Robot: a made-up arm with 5 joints.
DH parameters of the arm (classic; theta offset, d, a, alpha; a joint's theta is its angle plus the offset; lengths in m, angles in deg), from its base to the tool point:
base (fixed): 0 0.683 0.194 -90
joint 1: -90 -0.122 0.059 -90
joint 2: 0 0.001 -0.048 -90
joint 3: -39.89 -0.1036 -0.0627 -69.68
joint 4: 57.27 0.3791 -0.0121 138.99
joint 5: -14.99 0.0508 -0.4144 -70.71
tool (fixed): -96.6 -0.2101 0 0
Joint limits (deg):
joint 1: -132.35..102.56
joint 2: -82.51..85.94
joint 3: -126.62..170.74
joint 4: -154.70..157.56
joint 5: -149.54..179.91
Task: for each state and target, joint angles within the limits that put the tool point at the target. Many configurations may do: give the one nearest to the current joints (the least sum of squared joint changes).
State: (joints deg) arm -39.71 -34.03 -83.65 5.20 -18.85
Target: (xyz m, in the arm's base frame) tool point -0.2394 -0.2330 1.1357
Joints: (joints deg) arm -40.19 -41.09 -83.66 -4.29 -28.89
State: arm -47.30 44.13 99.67 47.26 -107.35
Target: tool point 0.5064 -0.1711 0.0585
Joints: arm -66.61 14.07 112.11 34.53 -93.43
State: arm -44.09 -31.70 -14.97 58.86 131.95
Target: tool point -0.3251 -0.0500 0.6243
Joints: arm -9.07 -28.43 -31.12 83.77 132.79
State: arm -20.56 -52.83 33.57 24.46 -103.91
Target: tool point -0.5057 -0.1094 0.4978
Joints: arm -34.77 -50.92 48.12 25.61 -107.15
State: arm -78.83 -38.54 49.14 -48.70 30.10
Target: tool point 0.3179 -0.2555 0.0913
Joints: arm -60.26 -33.98 26.74 -64.41 5.04
